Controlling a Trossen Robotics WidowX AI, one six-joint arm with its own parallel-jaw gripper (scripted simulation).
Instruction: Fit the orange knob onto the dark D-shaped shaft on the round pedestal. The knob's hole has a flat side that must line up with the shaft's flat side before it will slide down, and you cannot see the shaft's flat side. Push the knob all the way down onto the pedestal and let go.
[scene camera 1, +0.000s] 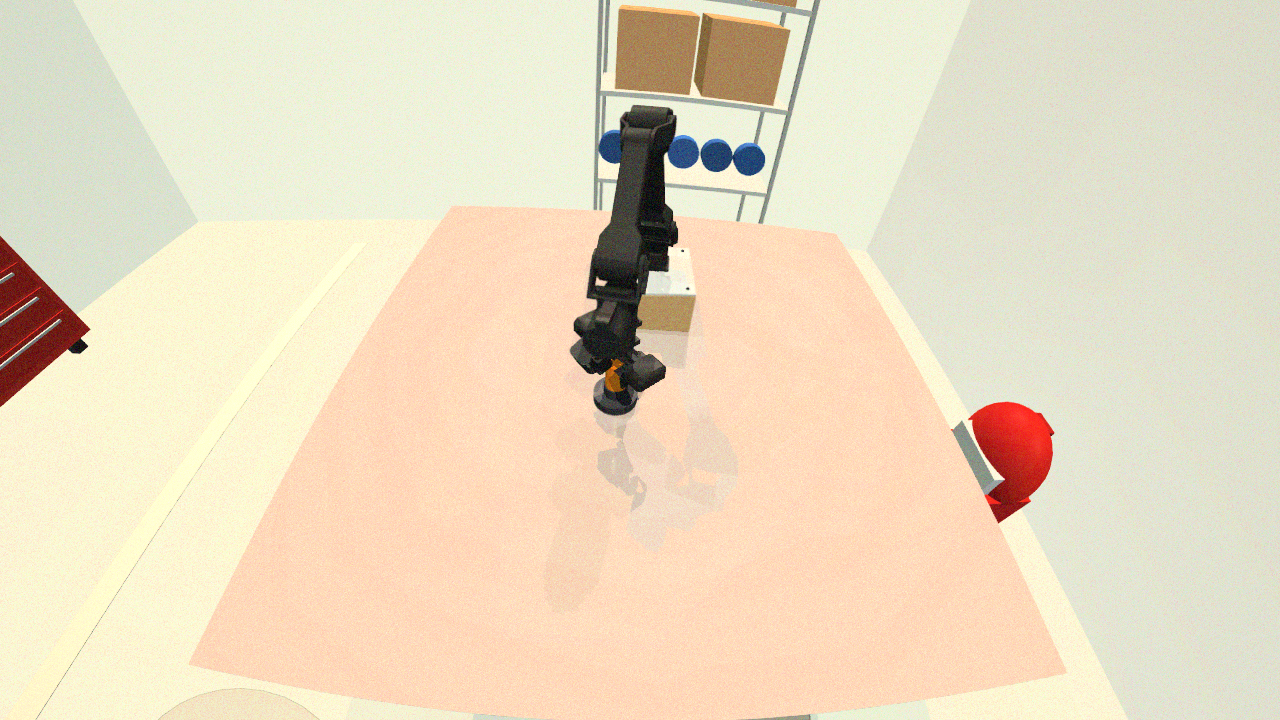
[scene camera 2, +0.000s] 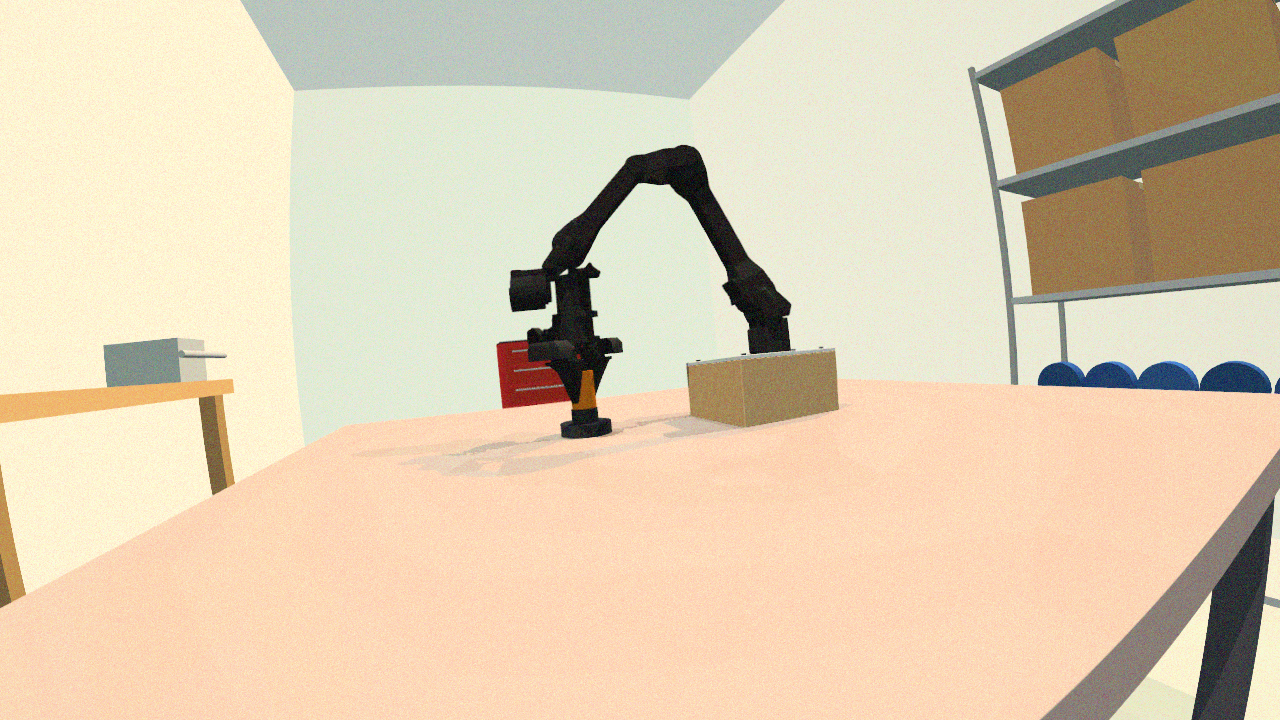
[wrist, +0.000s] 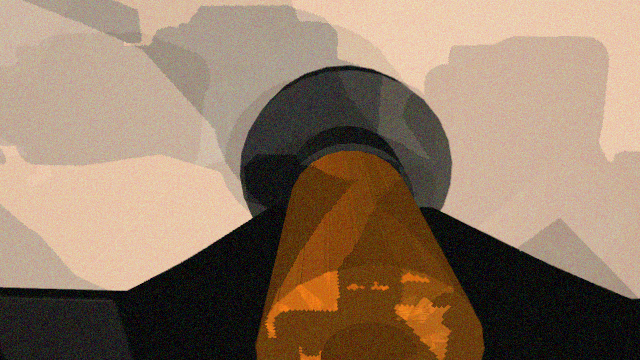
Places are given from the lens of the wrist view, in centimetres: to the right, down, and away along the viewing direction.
gripper (wrist: 351, 220): 1, 1, 11
orange knob (wrist: 357, 264): 1, 1, 5
